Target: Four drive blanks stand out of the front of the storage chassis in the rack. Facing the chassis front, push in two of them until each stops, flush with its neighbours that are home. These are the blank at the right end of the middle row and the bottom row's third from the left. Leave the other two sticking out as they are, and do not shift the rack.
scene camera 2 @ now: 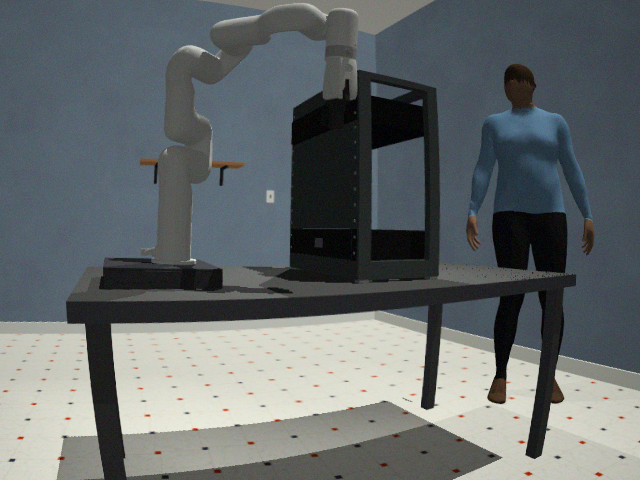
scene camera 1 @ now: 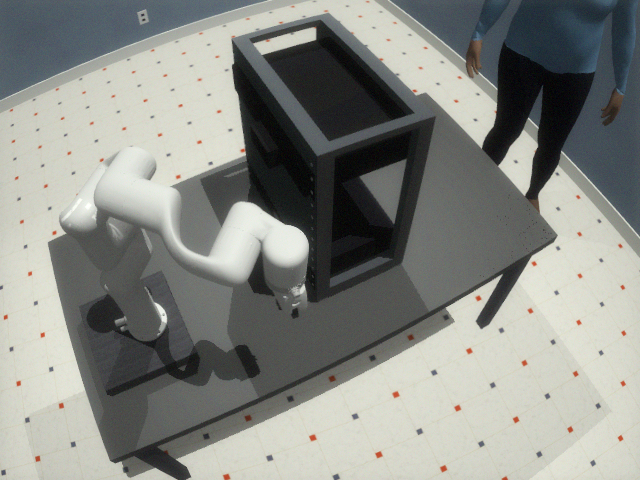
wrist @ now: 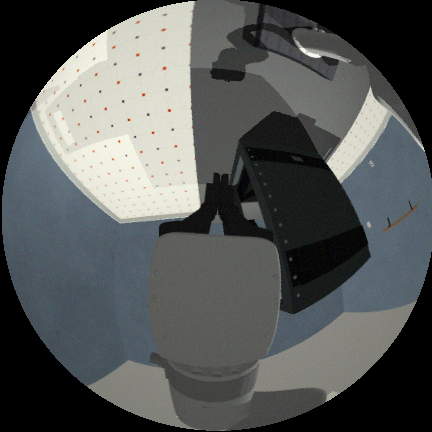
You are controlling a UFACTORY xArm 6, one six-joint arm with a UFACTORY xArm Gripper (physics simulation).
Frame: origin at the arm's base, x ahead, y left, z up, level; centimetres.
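Seen in the pictures: gripper, fingertip midpoint: (scene camera 2: 335, 128) (wrist: 219, 181); arm's base, link origin: (scene camera 2: 173, 263) (scene camera 1: 147, 321).
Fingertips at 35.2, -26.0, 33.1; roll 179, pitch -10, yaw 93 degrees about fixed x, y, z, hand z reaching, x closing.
Pixels of each thing's top centre, then the offset from my fingertips to it, as dx, dy, dz. "spot": a spot on its surface instead.
- black band, surface spot: (scene camera 2: 310, 129) spot: +7.4, +37.6, +8.2
- small grey square, surface spot: (scene camera 2: 318, 242) (wrist: 297, 158) spot: +12.1, +41.2, -27.7
- dark block, surface spot: (scene camera 1: 263, 143) spot: +8.1, +33.1, +13.6
The rack (scene camera 1: 284, 96) (scene camera 2: 364, 180) (wrist: 274, 215) stands upright on the table. On its front, one black band (scene camera 2: 310, 129) (wrist: 327, 250) lies near the top and another black band (scene camera 2: 336, 246) (wrist: 272, 154) near the bottom, with a small grey square (scene camera 2: 318, 242) (wrist: 297, 158) on the lower one. The fronts are too dark to tell single drive blanks or which stand out. A dark block (scene camera 1: 263, 143) juts from the front in scene camera 1. My gripper (scene camera 1: 295, 312) (scene camera 2: 337, 124) (wrist: 219, 181) is shut and empty, pointing down beside the rack's right front post, near upper-band height.
The table (scene camera 1: 465, 206) (scene camera 2: 310, 307) carries the rack and my arm's dark base plate (scene camera 1: 118, 372) (scene camera 2: 160, 279). The rack's side is an open frame. A person (scene camera 1: 550, 46) (scene camera 2: 532, 160) stands behind the table's far end. A wall shelf (scene camera 2: 227, 165) is behind the arm.
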